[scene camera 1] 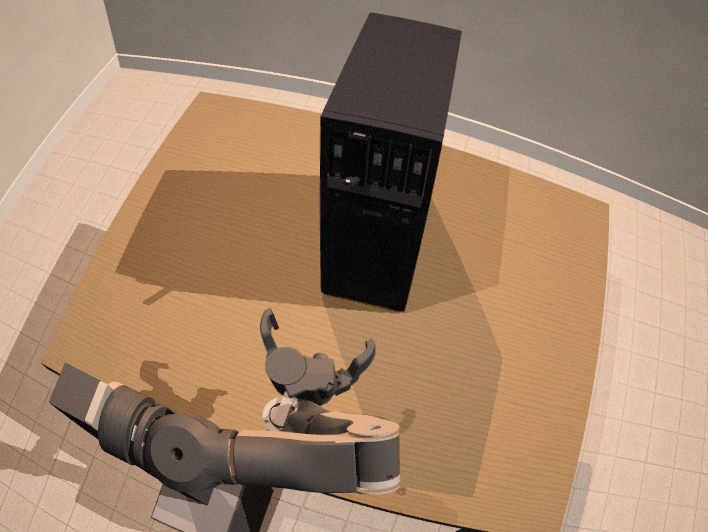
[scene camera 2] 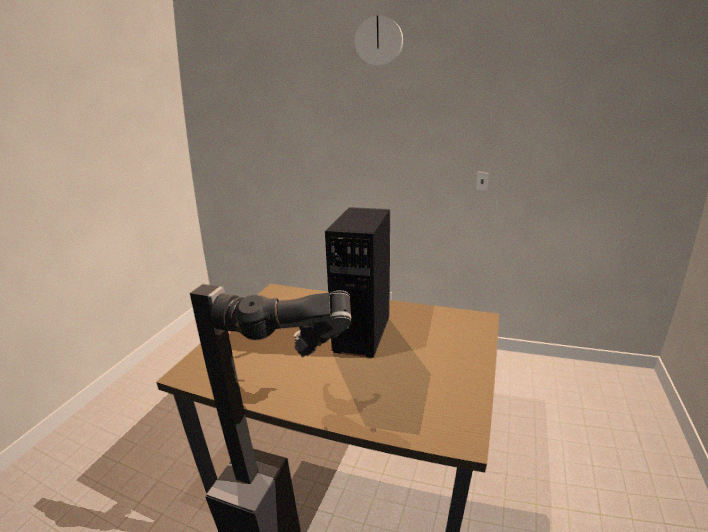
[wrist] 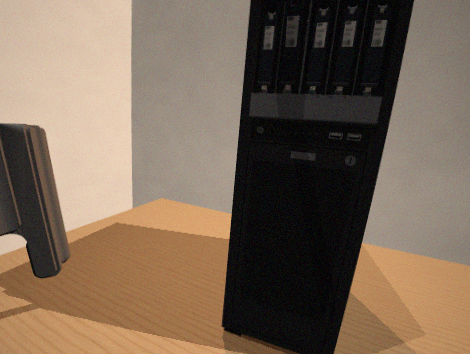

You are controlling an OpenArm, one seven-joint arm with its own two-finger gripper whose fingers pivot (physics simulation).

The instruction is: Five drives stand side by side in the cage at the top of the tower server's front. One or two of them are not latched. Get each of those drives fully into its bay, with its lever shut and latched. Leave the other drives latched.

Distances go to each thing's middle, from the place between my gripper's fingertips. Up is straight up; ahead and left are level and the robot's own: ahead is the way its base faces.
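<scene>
There is the drive cage (scene camera 1: pixel 412 199), and my gripper is 31 cm short of it, 12 cm below it and 1 cm to the left of it. Going by their middles, of the things named here the drive cage is the nearest to my gripper. The black tower server (scene camera 1: pixel 397 81) stands 37 cm ahead of my hand, 4 cm below it and 1 cm to the right of it.
</scene>
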